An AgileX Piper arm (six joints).
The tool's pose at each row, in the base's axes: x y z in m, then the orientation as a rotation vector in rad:
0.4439 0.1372 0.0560 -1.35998 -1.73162 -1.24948
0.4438 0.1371 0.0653 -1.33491 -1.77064 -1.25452
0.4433 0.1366 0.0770 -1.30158 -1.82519 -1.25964
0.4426 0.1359 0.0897 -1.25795 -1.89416 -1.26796
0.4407 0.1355 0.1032 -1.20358 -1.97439 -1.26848
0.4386 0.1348 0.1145 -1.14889 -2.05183 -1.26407
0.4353 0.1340 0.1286 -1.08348 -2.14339 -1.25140
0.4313 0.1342 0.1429 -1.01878 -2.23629 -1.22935
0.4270 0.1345 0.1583 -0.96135 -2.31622 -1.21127
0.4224 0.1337 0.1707 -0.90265 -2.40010 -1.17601
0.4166 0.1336 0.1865 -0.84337 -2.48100 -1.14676
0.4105 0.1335 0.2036 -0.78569 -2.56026 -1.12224
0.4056 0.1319 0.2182 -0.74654 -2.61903 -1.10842
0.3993 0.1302 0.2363 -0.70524 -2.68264 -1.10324
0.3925 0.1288 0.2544 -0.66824 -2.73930 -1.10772
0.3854 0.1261 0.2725 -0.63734 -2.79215 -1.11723
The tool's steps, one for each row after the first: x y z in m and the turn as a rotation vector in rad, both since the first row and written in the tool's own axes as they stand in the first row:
0.0081 0.0028 -0.0036 0.01028 -0.00652 -0.03457
0.0183 0.0058 -0.0085 0.02446 -0.01767 -0.08175
0.0293 0.0091 -0.0140 0.04048 -0.03177 -0.14278
0.0416 0.0114 -0.0196 0.06520 -0.04876 -0.21158
0.0518 0.0128 -0.0247 0.09145 -0.06620 -0.27726
0.0648 0.0140 -0.0311 0.12540 -0.08956 -0.35301
0.0785 0.0146 -0.0366 0.16261 -0.11781 -0.42670
0.0934 0.0152 -0.0425 0.19225 -0.14310 -0.49168
0.1053 0.0146 -0.0484 0.23141 -0.17463 -0.55442
0.1207 0.0139 -0.0549 0.26435 -0.20513 -0.61826
0.1374 0.0134 -0.0620 0.29111 -0.23656 -0.68249
0.1510 0.0131 -0.0694 0.30504 -0.26209 -0.73018
0.1681 0.0126 -0.0784 0.31165 -0.28974 -0.78425
0.1854 0.0117 -0.0871 0.31025 -0.31377 -0.83497
0.2022 0.0104 -0.0970 0.30311 -0.33768 -0.88200

